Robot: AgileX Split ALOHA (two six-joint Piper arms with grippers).
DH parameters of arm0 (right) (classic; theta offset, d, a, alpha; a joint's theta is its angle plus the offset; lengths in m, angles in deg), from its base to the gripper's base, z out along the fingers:
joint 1: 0 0.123 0 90
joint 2: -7.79 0 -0.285 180
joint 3: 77.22 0 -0.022 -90
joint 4: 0 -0.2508 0 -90
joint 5: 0 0 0.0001 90
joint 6: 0 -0.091 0 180
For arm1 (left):
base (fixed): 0 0 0 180
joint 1: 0 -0.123 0 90
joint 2: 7.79 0 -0.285 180
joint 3: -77.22 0 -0.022 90
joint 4: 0 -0.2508 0 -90
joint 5: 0 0 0.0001 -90
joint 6: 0 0.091 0 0
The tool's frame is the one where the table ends.
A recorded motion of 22 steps. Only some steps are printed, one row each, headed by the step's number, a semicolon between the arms.
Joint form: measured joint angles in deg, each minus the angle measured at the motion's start. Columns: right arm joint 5, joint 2, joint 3, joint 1, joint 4, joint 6; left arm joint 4, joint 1, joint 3, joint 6, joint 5, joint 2.
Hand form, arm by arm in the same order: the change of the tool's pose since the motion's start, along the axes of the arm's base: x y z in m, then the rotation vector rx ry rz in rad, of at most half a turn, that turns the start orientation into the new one. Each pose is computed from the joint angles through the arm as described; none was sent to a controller.
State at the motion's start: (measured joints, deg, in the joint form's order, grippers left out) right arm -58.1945 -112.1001 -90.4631 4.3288 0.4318 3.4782; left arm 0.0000 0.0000 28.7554 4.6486 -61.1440 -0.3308
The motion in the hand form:
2: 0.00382 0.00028 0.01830 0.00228 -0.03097 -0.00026; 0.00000 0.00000 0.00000 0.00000 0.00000 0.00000
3: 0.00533 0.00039 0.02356 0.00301 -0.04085 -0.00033; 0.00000 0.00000 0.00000 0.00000 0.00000 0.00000
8: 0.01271 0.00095 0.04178 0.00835 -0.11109 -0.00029; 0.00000 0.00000 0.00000 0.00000 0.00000 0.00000
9: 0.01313 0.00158 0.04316 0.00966 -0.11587 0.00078; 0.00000 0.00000 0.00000 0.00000 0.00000 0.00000
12: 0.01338 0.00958 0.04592 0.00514 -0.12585 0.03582; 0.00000 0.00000 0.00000 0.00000 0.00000 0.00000
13: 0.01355 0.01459 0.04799 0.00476 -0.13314 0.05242; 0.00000 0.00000 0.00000 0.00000 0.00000 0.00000
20: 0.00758 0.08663 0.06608 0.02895 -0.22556 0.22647; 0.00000 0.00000 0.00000 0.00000 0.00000 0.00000
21: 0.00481 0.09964 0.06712 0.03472 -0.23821 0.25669; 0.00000 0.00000 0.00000 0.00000 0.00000 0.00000
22: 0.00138 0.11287 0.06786 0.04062 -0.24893 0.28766; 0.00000 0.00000 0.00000 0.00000 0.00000 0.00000
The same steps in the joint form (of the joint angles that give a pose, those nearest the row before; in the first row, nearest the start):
2: -2.04 0.40 -3.42 0.00 0.00 0.00; 0.00 0.00 0.00 0.00 0.00 0.00
3: -2.62 0.39 -4.57 0.00 0.00 0.00; 0.00 0.00 0.00 0.00 0.00 0.00
8: -2.26 0.39 -8.25 0.00 0.00 0.00; 0.00 0.00 0.00 0.00 0.00 0.00
9: -2.26 0.40 -8.52 0.07 -0.05 0.00; 0.00 0.00 0.00 0.00 0.00 0.00
12: -2.26 0.39 -9.08 1.15 0.01 0.97; 0.00 0.00 0.00 0.00 0.00 0.00
13: -2.26 0.39 -9.49 1.82 0.01 1.27; 0.00 0.00 0.00 0.00 0.00 0.00
20: -0.17 0.39 -12.78 11.37 -0.05 1.79; 0.00 0.00 0.00 0.00 0.00 0.00
21: 0.47 0.39 -12.88 13.12 -0.05 1.79; 0.00 0.00 0.00 0.00 0.00 0.00
22: 1.07 0.39 -12.94 14.91 -0.05 1.79; 0.00 0.00 0.00 0.00 0.00 0.00

